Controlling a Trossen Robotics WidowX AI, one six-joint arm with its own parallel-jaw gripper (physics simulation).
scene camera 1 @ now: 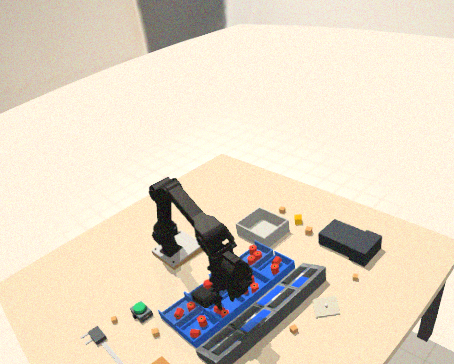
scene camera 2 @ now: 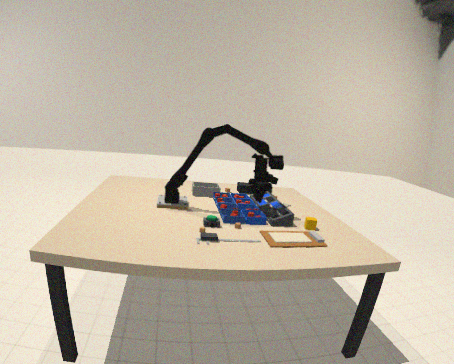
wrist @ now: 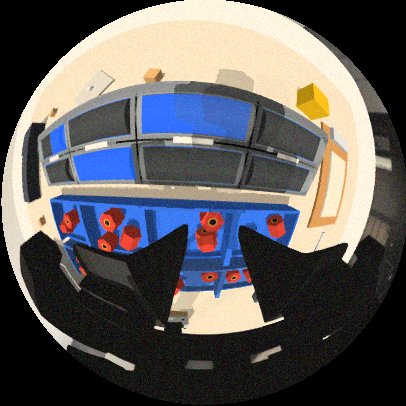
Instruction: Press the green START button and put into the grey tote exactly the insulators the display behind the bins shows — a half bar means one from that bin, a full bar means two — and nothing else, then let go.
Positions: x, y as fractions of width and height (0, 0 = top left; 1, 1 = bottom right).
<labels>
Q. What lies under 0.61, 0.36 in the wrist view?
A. A display.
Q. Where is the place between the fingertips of the gripper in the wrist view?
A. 0.53, 0.57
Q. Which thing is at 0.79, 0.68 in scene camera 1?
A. A black box.
</labels>
